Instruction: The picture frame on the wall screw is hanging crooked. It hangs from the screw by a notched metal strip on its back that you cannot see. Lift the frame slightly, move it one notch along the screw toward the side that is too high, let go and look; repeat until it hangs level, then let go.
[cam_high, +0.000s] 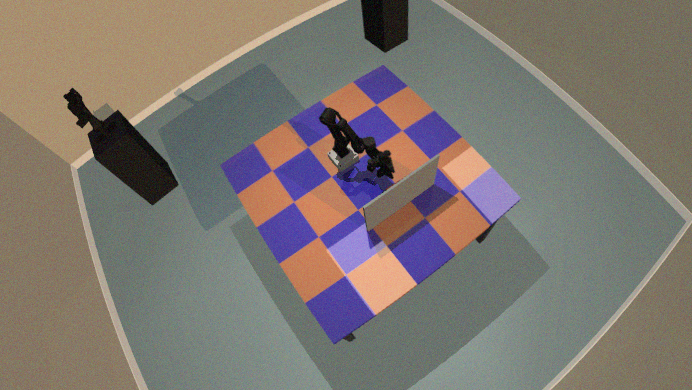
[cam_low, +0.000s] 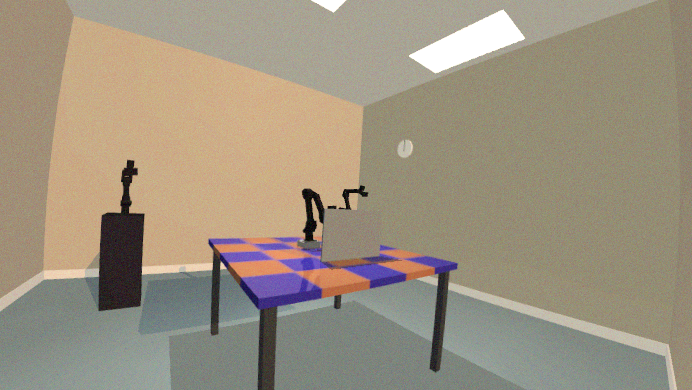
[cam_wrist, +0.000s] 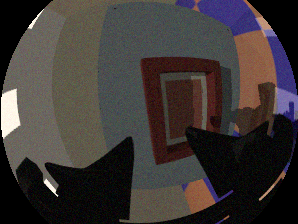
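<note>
The picture frame lies 6 cm below my gripper tip, 6 cm ahead of it and 1 cm to the right of it. Also, from my gripper tip: grey wall panel (7 cm below, 7 cm ahead, 1 cm to the right).
</note>
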